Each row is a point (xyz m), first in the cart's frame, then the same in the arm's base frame.
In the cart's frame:
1: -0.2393 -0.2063 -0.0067
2: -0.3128 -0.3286 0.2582
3: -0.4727 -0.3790 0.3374
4: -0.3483 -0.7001 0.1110
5: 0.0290 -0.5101 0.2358
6: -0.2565 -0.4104 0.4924
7: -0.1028 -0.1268 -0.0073
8: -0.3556 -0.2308 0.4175
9: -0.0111 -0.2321 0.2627
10: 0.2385 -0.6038 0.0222
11: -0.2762 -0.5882 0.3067
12: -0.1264 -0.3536 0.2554
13: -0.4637 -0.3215 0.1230
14: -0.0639 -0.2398 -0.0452
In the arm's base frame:
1: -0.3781 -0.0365 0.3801
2: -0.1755 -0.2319 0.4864
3: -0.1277 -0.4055 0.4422
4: 0.0924 -0.1578 0.1971
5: 0.0409 0.0802 0.5642
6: 0.0022 -0.3042 0.6535
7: -0.4248 0.0734 0.4836
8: -0.2072 -0.3598 0.6257
9: -0.2052 0.0132 0.6849
10: 0.0775 0.3773 0.4709
11: 0.0837 -0.2094 0.4280
12: -0.1201 -0.0717 0.5681
13: -0.2637 -0.2870 0.3124
14: -0.3315 0.1341 0.4259

